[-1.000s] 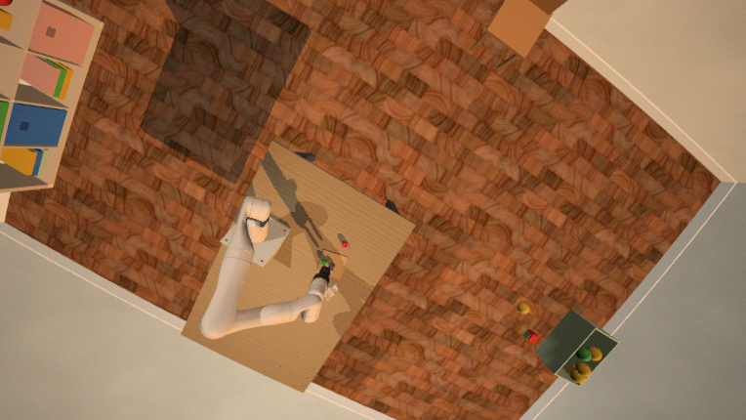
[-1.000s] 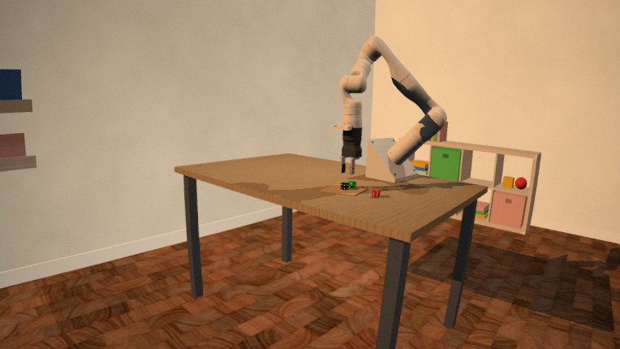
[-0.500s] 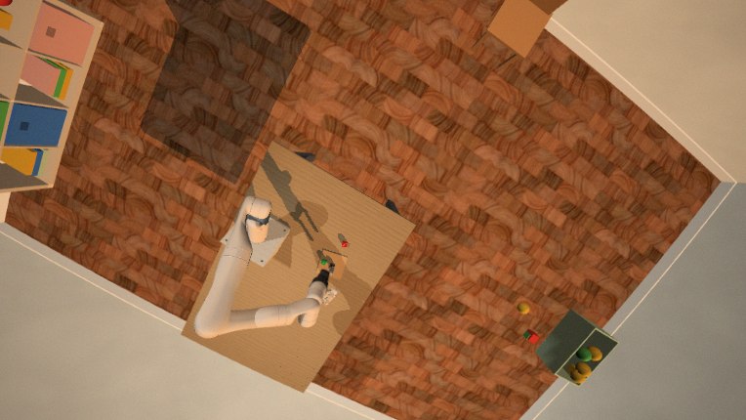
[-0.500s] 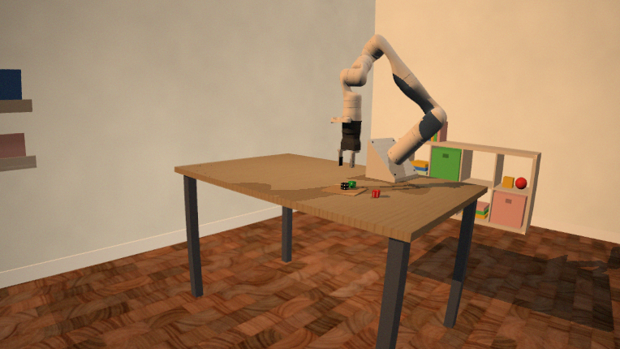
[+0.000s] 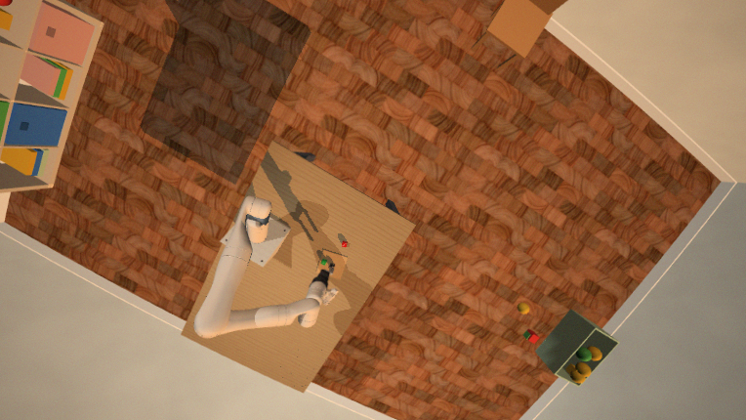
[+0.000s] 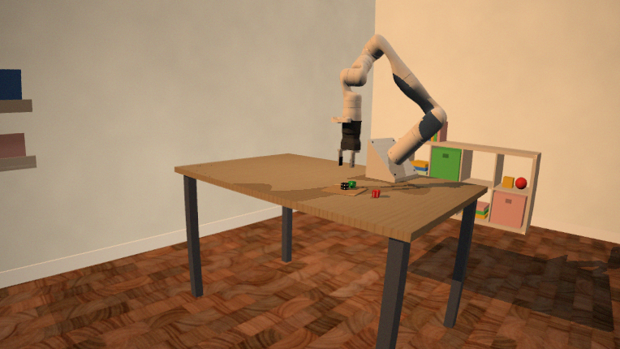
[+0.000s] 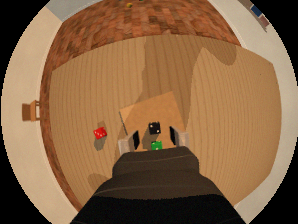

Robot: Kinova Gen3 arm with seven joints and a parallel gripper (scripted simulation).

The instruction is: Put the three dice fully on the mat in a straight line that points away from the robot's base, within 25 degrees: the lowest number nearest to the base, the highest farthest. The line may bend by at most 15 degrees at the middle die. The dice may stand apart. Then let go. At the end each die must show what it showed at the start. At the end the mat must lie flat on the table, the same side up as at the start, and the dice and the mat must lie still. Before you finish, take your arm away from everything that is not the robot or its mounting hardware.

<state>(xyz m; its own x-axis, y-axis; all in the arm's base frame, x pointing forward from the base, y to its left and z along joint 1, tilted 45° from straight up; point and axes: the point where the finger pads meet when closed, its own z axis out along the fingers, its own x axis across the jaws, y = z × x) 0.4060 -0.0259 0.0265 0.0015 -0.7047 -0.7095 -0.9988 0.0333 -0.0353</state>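
My gripper is now 14 cm to the right of the red die and 10 cm above it. Round my hand: black die (10 cm below); then green die (5 cm behind, 10 cm below); then tan mat (11 cm below).
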